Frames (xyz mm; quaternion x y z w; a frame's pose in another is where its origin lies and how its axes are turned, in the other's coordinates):
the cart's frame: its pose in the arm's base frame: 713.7 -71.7 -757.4 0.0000 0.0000 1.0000 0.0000
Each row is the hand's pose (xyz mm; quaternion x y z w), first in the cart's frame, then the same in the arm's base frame.
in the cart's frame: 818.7 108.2 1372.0 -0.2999 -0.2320 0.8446 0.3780
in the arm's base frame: -105.0 -179.9 614.6 -0.2320 0.2999 -0.3780 0.8446
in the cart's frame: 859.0 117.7 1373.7 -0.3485 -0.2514 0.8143 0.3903
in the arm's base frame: -145.3 -189.4 616.3 -0.2514 0.3485 -0.3903 0.8143
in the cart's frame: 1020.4 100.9 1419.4 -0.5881 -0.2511 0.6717 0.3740
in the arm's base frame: -306.7 -172.6 662.0 -0.2511 0.5881 -0.3740 0.6717
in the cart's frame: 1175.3 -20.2 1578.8 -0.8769 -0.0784 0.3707 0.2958
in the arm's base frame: -461.6 -51.5 821.4 -0.0784 0.8769 -0.2958 0.3707
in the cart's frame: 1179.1 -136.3 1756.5 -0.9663 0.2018 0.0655 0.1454
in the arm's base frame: -465.4 64.6 999.1 0.2018 0.9664 -0.1454 0.0655
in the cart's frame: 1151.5 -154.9 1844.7 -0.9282 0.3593 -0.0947 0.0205
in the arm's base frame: -437.8 83.2 1087.3 -0.3593 -0.9282 0.0205 0.0947
